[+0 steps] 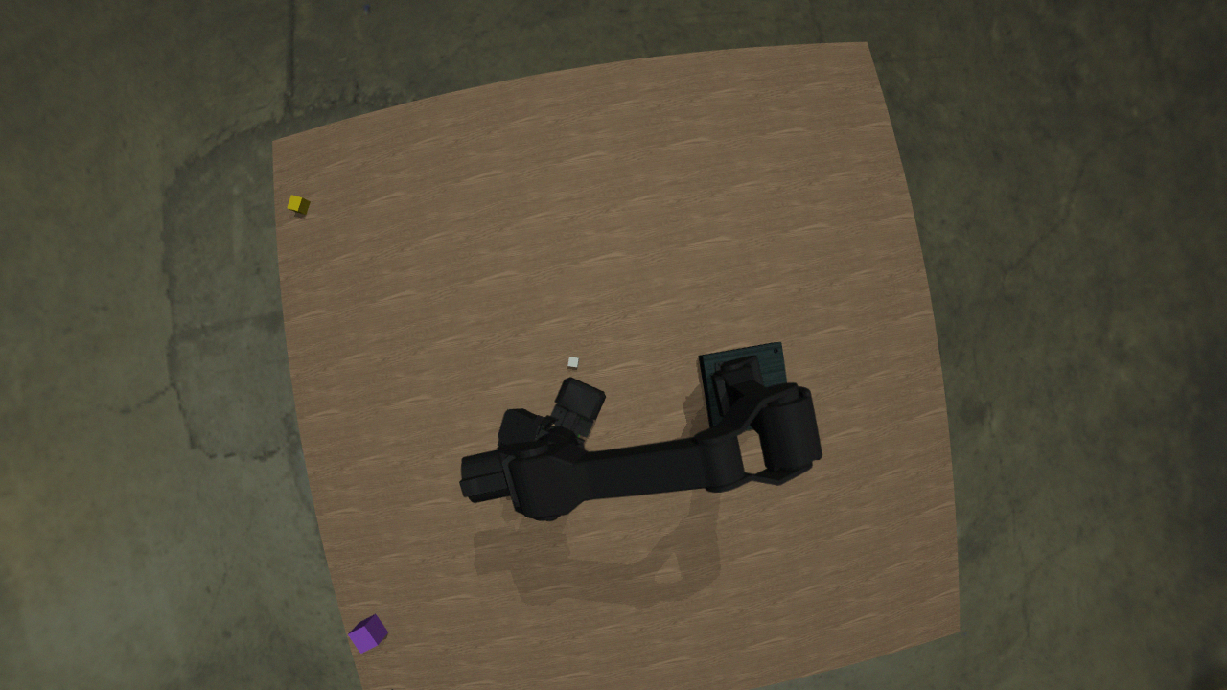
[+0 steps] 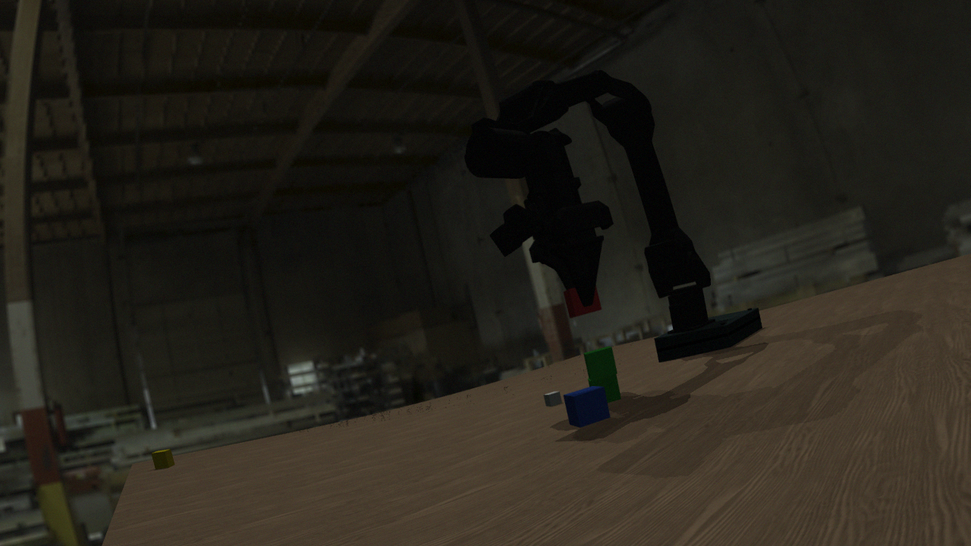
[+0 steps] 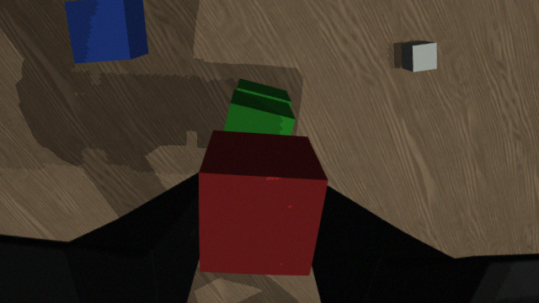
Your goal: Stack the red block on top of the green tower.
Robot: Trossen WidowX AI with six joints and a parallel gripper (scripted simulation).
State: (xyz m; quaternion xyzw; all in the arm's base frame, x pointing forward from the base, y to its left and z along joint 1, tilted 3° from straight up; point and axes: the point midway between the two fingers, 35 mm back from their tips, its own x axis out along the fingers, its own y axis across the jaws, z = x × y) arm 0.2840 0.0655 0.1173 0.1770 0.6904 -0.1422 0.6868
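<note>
The blue block lies 8 cm ahead of my gripper tip, 6 cm to the left of it and 10 cm below it. The rest, counted from my gripper tip: small white block (1 cm behind, 11 cm to the right, 11 cm below); then red block (1 cm above); then purple block (44 cm ahead, 42 cm to the left, 9 cm below).
</note>
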